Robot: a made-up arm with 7 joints.
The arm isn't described. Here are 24 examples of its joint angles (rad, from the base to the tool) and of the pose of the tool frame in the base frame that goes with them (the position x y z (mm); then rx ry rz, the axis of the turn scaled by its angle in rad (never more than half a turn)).
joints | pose
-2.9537 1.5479 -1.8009 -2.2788 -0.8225 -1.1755 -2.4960 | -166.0 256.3 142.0 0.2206 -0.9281 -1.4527
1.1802 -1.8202 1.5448 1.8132 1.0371 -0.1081 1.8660 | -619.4 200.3 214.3 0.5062 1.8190 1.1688
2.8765 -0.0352 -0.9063 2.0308 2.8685 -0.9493 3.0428 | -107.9 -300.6 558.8 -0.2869 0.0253 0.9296
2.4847 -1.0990 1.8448 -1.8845 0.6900 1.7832 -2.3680 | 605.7 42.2 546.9 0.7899 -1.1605 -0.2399
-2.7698 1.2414 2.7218 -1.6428 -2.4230 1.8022 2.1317 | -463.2 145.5 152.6 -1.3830 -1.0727 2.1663
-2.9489 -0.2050 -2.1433 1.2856 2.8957 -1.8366 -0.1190 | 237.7 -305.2 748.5 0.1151 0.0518 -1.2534
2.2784 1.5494 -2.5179 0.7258 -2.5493 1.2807 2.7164 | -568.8 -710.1 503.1 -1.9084 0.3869 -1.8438
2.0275 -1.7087 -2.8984 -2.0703 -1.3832 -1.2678 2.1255 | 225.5 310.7 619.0 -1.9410 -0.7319 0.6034
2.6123 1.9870 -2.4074 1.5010 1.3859 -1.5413 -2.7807 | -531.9 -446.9 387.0 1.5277 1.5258 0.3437
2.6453 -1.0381 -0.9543 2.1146 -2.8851 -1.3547 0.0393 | 160.1 -91.7 583.9 -1.0129 0.7439 -1.5812
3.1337 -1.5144 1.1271 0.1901 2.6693 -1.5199 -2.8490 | 850.0 177.5 494.8 0.2443 2.7528 -0.9060
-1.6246 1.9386 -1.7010 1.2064 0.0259 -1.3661 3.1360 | -323.2 755.7 40.8 1.2137 -0.0314 -0.1625
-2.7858 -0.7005 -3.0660 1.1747 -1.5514 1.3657 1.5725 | 710.2 -134.3 603.8 1.4591 1.0507 -1.9238
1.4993 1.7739 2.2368 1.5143 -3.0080 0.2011 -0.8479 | -344.5 -677.9 495.9 -2.0589 0.8248 -0.7905
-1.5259 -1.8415 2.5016 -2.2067 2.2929 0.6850 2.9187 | -270.0 -252.7 459.3 1.8731 -0.9359 1.4689
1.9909 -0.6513 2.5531 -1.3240 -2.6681 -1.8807 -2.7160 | 310.3 210.0 1001.0 1.6719 1.2619 -1.5700
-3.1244 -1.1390 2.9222 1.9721 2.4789 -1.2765 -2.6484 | 380.3 147.3 168.4 -1.5603 1.2030 -2.4054
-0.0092 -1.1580 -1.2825 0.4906 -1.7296 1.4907 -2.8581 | -831.2 158.8 576.4 0.8322 -0.1823 2.8019
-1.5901 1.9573 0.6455 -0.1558 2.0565 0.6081 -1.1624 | 0.0 982.0 70.7 1.8562 -0.0851 -0.1547
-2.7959 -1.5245 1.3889 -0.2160 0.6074 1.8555 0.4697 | 841.3 -212.9 260.7 0.4999 1.6098 -2.5505
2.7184 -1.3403 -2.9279 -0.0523 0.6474 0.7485 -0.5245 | 930.5 332.9 499.1 1.8236 -0.4142 -2.3297
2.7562 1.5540 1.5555 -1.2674 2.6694 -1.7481 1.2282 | -616.9 -518.6 273.7 -0.0956 1.1162 -0.3419
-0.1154 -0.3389 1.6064 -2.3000 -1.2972 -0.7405 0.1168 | -206.6 291.9 480.4 0.6101 0.2496 0.8452
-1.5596 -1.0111 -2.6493 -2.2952 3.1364 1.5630 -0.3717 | 70.0 -92.5 538.1 -0.1848 0.5656 -2.2279
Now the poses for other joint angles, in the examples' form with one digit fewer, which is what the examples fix.
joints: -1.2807 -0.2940 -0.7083 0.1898 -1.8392 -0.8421 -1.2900
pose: -1 -124 1292 2.077 -1.406 -0.240
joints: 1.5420 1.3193 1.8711 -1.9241 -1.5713 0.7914 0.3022
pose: 377 -417 198 0.539 -0.154 -2.395
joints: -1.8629 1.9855 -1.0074 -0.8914 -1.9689 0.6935 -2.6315
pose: 41 892 233 2.325 0.573 -0.408
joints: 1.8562 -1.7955 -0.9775 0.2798 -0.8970 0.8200 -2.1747
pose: 444 849 145 -1.524 -0.818 2.136
